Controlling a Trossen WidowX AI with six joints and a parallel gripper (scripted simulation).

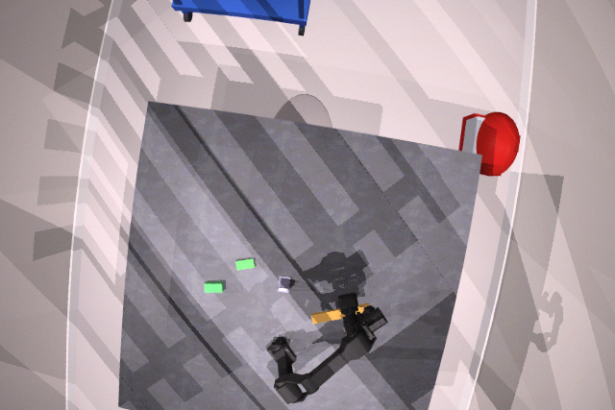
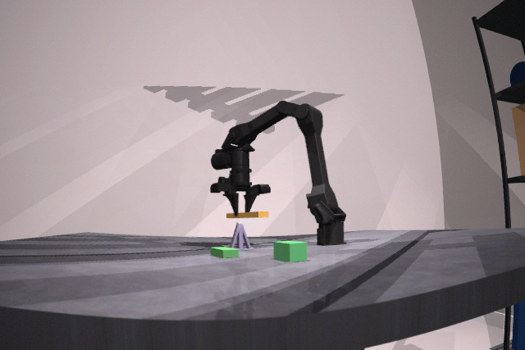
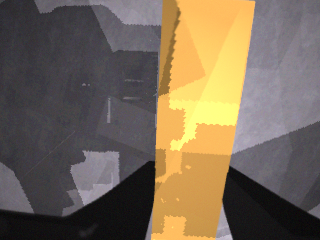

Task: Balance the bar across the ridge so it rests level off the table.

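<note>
The bar lies 30 mm to the left of my gripper tip and 10 mm behind it.
</note>
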